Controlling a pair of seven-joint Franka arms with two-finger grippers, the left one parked.
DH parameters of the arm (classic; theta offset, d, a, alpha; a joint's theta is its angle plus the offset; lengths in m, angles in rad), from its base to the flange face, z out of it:
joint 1: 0 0.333 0 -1.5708
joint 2: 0 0 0 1.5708
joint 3: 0 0.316 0.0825 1.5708
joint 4: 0 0 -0.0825 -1.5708
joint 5: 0 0.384 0 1.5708
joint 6: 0 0 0.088 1.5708
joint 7: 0 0.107 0 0
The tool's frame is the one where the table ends.
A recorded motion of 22 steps. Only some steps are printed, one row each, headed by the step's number.
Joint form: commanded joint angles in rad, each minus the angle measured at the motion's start. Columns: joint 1, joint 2, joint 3, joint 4, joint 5, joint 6, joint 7.
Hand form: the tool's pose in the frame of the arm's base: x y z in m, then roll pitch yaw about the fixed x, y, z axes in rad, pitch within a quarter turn. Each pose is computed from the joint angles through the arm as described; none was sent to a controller.
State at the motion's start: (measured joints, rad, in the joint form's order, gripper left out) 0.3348 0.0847 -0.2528 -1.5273 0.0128 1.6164 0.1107
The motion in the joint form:
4: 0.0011 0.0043 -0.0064 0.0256 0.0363 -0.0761 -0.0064
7: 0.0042 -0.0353 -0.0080 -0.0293 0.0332 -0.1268 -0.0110
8: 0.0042 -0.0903 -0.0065 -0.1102 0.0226 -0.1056 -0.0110
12: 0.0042 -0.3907 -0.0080 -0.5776 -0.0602 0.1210 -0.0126
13: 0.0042 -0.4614 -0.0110 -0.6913 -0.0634 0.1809 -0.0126
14: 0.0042 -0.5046 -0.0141 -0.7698 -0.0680 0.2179 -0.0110
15: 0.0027 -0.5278 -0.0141 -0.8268 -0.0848 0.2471 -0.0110
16: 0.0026 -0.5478 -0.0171 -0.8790 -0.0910 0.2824 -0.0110
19: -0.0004 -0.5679 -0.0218 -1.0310 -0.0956 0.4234 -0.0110
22: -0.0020 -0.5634 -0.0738 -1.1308 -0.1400 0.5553 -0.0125
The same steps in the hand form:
4: 0.5749 0.0564 0.6056 -3.1203 0.0499 -0.0263
7: 0.5568 0.0524 0.5979 -3.1198 0.1174 -0.0195
8: 0.5415 0.0469 0.5915 -3.1169 0.1243 -0.0184
12: 0.4594 0.0212 0.5352 -3.1169 0.0734 0.0049
13: 0.4381 0.0187 0.5167 -3.0997 0.0598 0.0115
14: 0.4234 0.0174 0.5004 -3.0919 0.0599 0.0150
15: 0.4139 0.0166 0.4853 -3.1019 0.0635 0.0232
16: 0.4060 0.0161 0.4715 -3.1004 0.0609 0.0272
19: 0.3878 0.0191 0.4207 -3.0921 0.0522 0.0340
22: 0.3786 0.0031 0.3827 -3.0987 0.0266 0.0186

